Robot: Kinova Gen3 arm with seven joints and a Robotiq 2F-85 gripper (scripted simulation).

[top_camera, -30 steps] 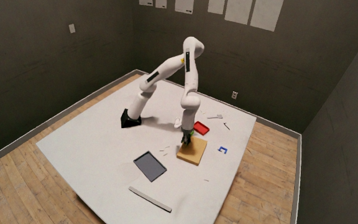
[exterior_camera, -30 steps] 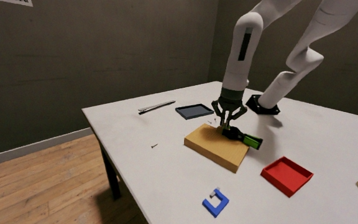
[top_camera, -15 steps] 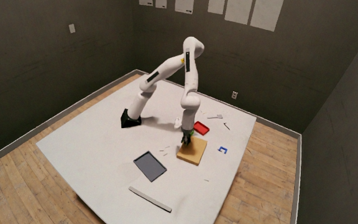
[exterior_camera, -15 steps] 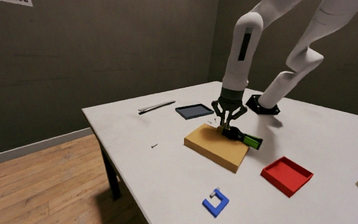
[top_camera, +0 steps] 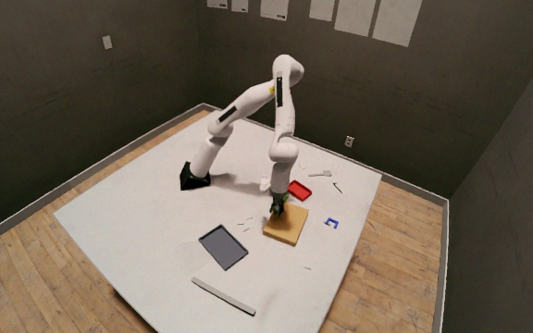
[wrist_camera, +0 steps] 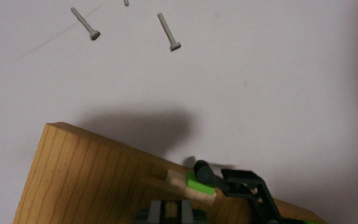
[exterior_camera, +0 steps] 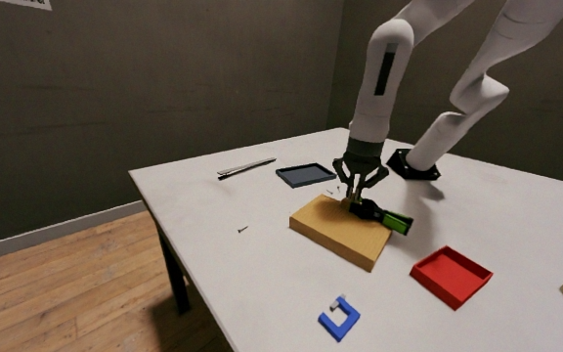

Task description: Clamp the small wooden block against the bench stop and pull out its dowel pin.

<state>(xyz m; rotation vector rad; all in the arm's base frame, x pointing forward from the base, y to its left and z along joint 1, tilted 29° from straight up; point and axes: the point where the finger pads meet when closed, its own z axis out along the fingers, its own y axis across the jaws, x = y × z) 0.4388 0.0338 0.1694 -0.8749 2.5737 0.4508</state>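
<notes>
Right now the dowel pin is 20 mm below my hand. From my hand the other things lie so: grey tray (260 mm to the right, 70 mm below, 50 mm behind); red tray (220 mm to the left, 70 mm below, 40 mm behind); small wooden block (40 mm below).
</notes>
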